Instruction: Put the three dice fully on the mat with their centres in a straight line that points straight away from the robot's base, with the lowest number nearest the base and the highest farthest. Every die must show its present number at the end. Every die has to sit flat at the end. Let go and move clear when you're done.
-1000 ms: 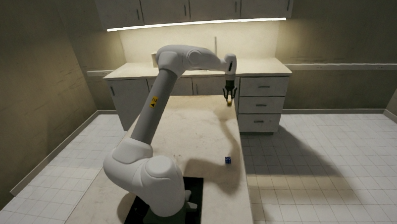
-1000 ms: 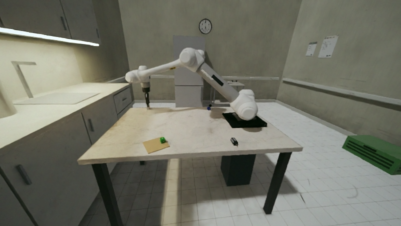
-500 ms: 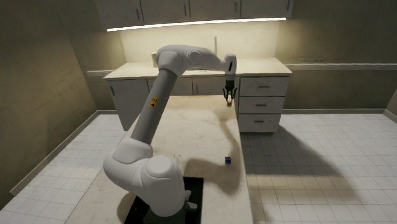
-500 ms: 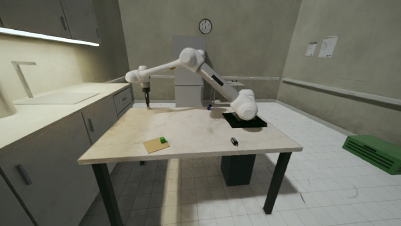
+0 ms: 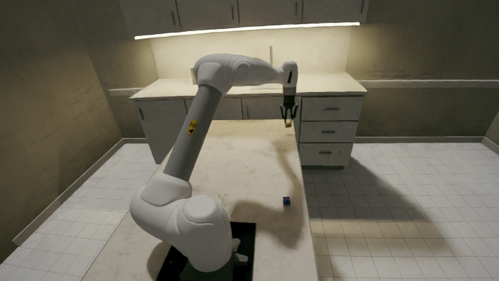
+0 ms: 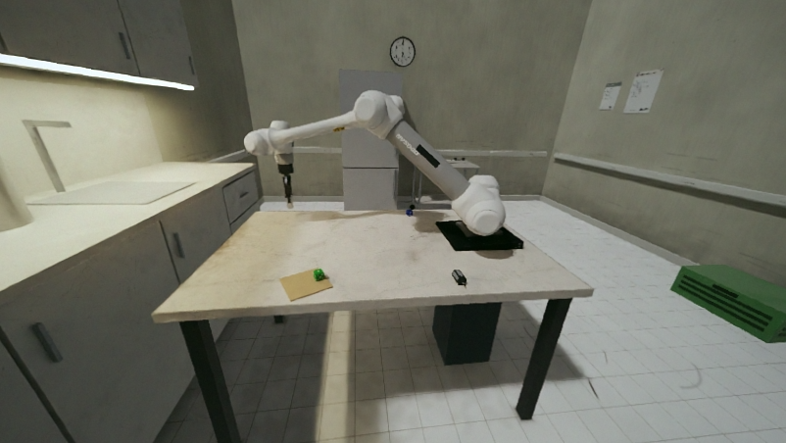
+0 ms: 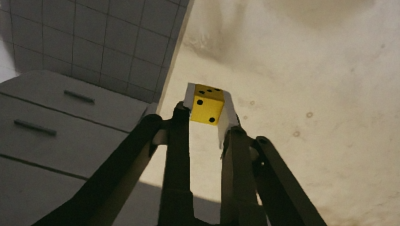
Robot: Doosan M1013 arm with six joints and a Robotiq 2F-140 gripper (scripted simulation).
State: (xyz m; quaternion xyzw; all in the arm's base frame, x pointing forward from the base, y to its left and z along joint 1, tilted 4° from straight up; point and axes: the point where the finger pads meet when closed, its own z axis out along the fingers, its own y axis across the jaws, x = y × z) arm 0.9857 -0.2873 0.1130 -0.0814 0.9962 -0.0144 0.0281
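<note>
The tan mat is 220 mm behind my hand, 690 mm to the left of it and 70 mm below it. From my hand the other things lie so: yellow die: 20 mm below; then green die: 260 mm behind, 660 mm to the left, 50 mm below; then blue die: 680 mm behind, 20 mm to the left, 60 mm below.
</note>
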